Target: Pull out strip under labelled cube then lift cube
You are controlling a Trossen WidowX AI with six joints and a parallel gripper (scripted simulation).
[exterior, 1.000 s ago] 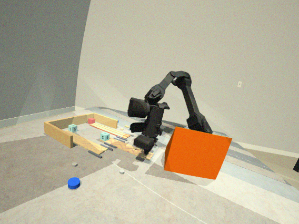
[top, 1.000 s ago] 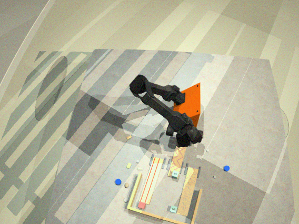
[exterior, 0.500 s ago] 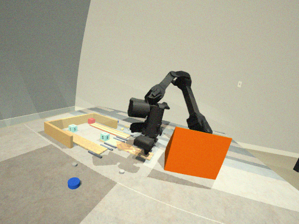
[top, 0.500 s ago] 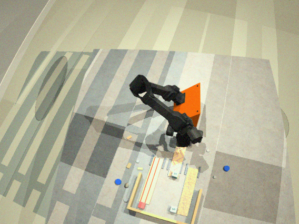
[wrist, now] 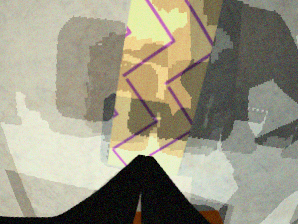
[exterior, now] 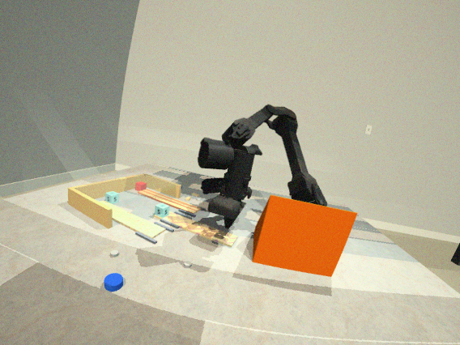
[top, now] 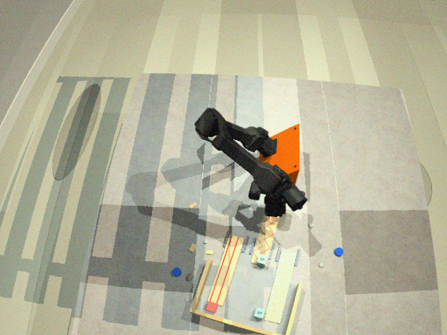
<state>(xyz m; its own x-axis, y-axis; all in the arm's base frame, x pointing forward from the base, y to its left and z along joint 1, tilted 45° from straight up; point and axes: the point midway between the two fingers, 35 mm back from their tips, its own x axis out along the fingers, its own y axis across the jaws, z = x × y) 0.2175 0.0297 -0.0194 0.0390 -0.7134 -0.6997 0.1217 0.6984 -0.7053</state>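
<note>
The zigzag strip lies 90 mm ahead of my gripper tip, 20 mm to the right of it and 30 mm below it.
</note>
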